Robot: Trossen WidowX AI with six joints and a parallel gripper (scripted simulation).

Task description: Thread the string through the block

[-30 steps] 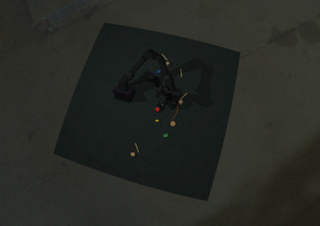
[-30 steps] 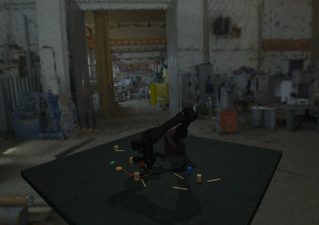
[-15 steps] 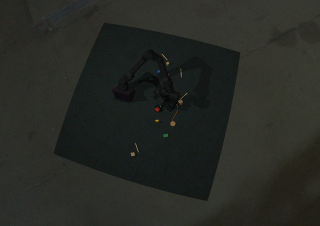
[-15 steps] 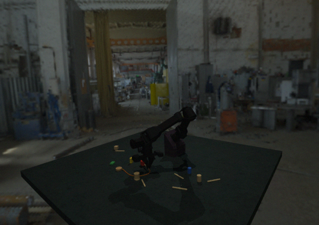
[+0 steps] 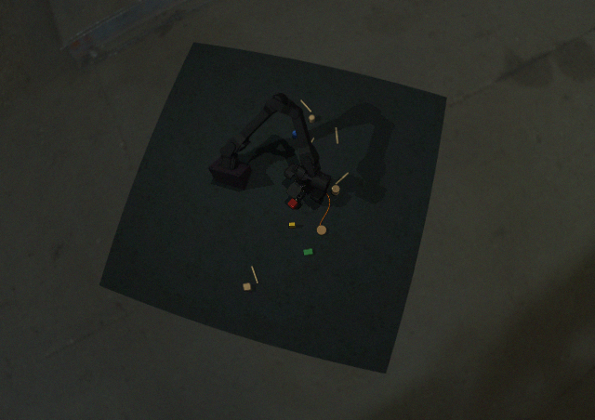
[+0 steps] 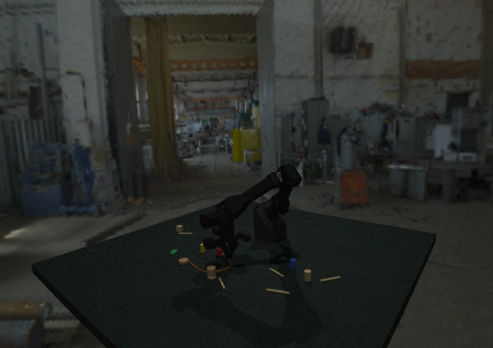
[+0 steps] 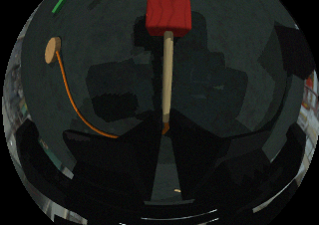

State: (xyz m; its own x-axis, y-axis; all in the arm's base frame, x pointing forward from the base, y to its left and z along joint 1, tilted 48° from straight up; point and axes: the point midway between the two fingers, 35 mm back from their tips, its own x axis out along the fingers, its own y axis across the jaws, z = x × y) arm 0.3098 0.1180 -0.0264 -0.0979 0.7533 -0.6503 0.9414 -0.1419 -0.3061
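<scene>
Right now my gripper tip is 30 mm past the red block and 80 mm to the left of it. From my gripper tip the other things lie so: yellow block: 10 mm ahead, 170 mm to the right, 10 mm above; wooden cylinder: 120 mm ahead, 40 mm to the left, 10 mm above; thin stick: 10 mm to the right.
</scene>
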